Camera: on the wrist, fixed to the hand. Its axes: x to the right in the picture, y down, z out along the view.
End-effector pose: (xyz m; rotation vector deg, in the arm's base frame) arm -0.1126 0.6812 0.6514 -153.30 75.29 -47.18
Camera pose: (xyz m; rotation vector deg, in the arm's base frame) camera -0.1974 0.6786 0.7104 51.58 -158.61 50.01
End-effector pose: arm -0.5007 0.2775 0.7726 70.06 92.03 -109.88
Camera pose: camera -0.4233 0.3441 0.7566 108.46 39.22 -25.15
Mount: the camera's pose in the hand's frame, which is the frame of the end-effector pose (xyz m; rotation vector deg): -0.0143 0.0470 -0.0909 -21.79 27.06 81.20
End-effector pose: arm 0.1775 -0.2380 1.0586 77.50 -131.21 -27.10
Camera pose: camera 0.1971 -0.2099 1.1561 -24.71 -113.76 -2.83
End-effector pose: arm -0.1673 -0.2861 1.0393 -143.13 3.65 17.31
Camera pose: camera -0.1684 -0.3778 1.0870 131.39 -118.74 -14.44
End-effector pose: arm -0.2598 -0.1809 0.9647 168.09 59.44 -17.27
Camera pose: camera -0.2254 -0.2193 1.0542 148.33 -56.51 31.64
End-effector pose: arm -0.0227 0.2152 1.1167 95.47 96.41 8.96
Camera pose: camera -0.0385 0.2462 1.2140 129.73 19.87 85.75
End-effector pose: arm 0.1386 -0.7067 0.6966 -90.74 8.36 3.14
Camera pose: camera 0.1133 -0.7972 0.6536 -88.09 96.09 48.29
